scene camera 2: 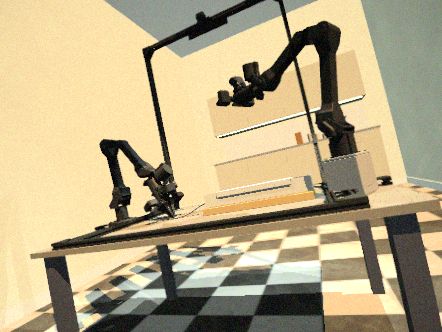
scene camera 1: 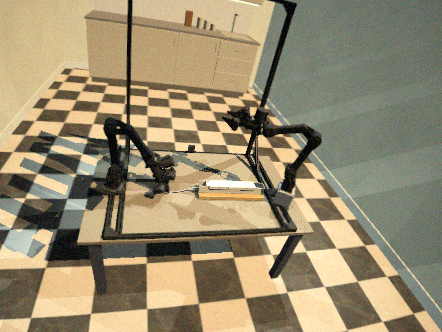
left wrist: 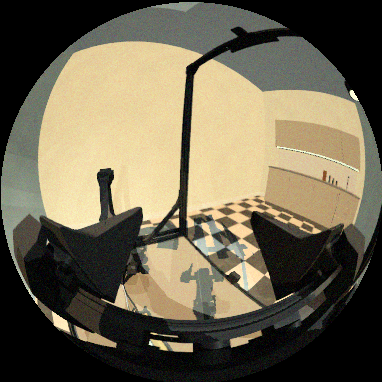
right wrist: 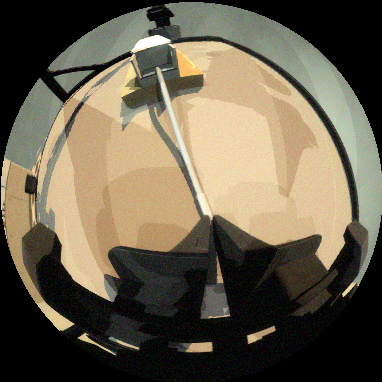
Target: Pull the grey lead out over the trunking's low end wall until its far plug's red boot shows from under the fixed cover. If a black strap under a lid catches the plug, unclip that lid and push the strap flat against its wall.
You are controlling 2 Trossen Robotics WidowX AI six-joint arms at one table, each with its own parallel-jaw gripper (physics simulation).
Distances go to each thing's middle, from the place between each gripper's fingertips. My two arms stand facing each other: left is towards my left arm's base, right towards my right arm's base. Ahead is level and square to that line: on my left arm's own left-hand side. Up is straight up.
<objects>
Right now the grey lead (right wrist: 185, 156) is 25 cm to the left of my right hand, 2 cm behind it and 2 cm above it. Round my right hand: trunking (scene camera 2: 301, 188): 37 cm to the left, 4 cm behind, 3 cm above.
The trunking is 14 cm ahead of my left hand, 11 cm to the left of it and 41 cm below it. Also, from my left hand: grey lead (16 cm ahead, 1 cm to the right, 42 cm below).
</objects>
